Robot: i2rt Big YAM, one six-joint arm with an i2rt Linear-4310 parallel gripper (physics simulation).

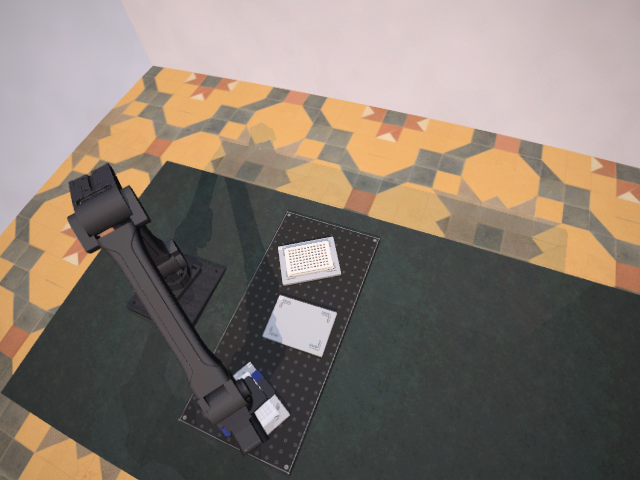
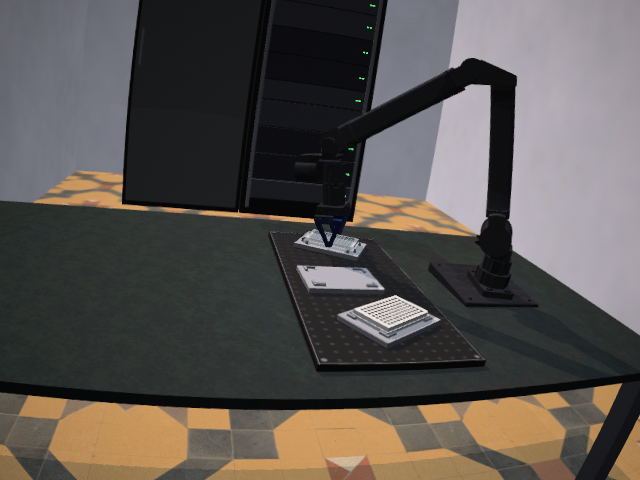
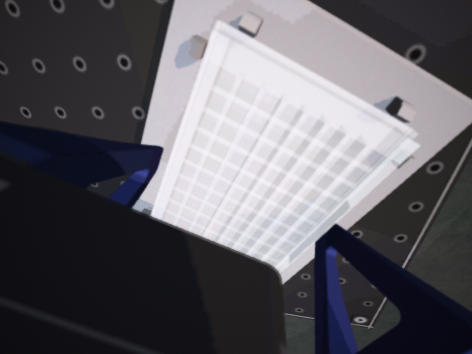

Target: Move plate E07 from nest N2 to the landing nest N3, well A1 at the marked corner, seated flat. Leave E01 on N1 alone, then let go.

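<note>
A clear gridded plate (image 1: pixel 267 411) (image 2: pixel 341 241) (image 3: pixel 280 150) lies on a pale nest (image 1: pixel 281 417) (image 2: pixel 351 253) (image 3: pixel 320 45), between its corner posts. My gripper (image 1: pixel 241 403) (image 2: pixel 329 244) (image 3: pixel 244 195) is open, with blue fingers at the plate's two long sides and nothing held; their exact height beside the plate is unclear. The middle nest (image 1: pixel 305 326) (image 2: pixel 338 279) is bare, with corner brackets. A cream plate (image 1: pixel 310 258) (image 2: pixel 391 311) sits on the third nest (image 1: pixel 283 266) (image 2: pixel 359 324). Plate and nest labels and the A1 mark cannot be read.
The nests stand on a black perforated board (image 1: pixel 356 258) (image 2: pixel 325 335) (image 3: pixel 80 90). The arm's base (image 1: pixel 206 289) (image 2: pixel 454 289) is bolted beside it on the dark green table (image 1: pixel 439 361) (image 2: pixel 155 310). Dark cabinets (image 2: pixel 191 103) stand behind the table.
</note>
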